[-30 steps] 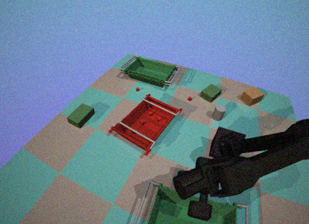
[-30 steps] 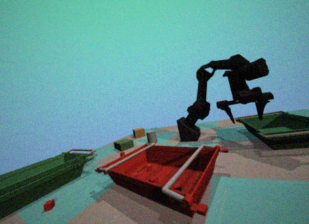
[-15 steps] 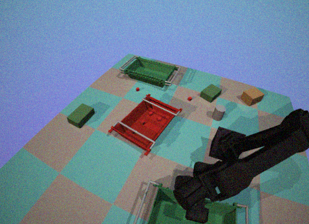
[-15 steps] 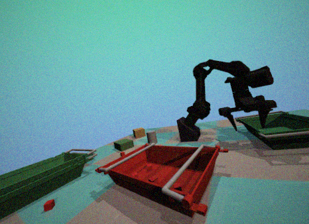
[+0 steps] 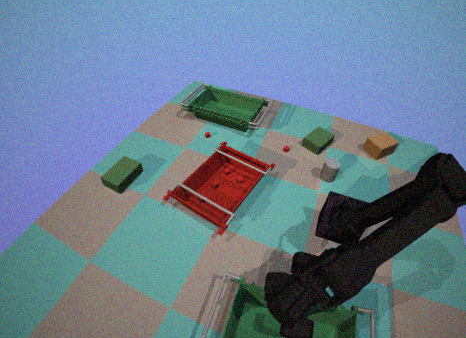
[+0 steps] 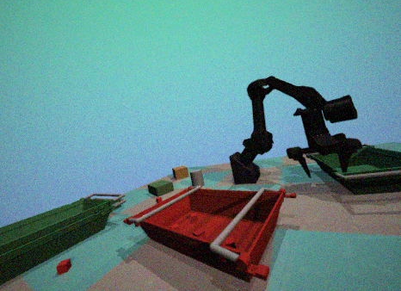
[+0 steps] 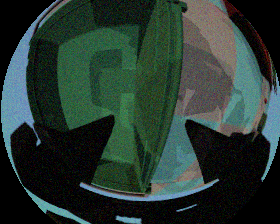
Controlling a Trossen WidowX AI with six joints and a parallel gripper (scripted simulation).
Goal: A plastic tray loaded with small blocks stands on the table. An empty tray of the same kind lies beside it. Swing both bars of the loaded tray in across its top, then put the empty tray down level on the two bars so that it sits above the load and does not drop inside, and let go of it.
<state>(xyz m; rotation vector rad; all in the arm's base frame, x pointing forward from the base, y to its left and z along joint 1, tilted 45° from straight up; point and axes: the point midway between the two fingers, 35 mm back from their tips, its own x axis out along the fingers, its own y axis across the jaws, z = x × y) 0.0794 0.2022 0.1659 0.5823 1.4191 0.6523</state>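
The green tray lies 1 cm behind my gripper tip, 9 cm to the left of it and 3 cm above it. Round my gripper tip: grey cylinder 3 cm behind, 48 cm to the right, 2 cm above; then small red block 45 cm ahead, 52 cm to the right, 1 cm below; then red cube 14 cm ahead, 56 cm to the right, 1 cm below.
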